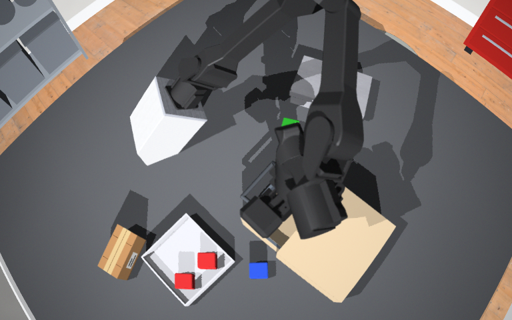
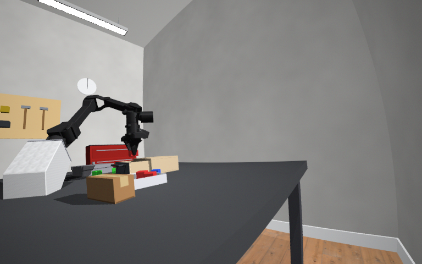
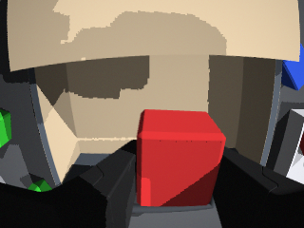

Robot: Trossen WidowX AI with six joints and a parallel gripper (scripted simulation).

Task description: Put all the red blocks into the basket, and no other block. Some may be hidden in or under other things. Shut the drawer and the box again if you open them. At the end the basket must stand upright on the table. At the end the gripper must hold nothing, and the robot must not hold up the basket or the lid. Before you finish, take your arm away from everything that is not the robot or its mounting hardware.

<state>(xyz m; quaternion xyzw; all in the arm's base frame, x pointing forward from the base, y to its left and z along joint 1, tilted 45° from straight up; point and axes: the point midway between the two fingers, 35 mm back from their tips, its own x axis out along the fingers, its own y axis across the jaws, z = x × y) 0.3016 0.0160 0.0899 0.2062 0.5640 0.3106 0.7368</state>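
Right now my hand is 240 mm to the left of the white basket, 120 mm above it and 20 mm past it. Also, from my hand: knobbed lid 270 mm to the left, 200 mm behind, 80 mm below; blue block 120 mm to the right, 120 mm below, 80 mm ahead; tan drawer unit 90 mm below, 80 mm ahead, 30 mm to the left.
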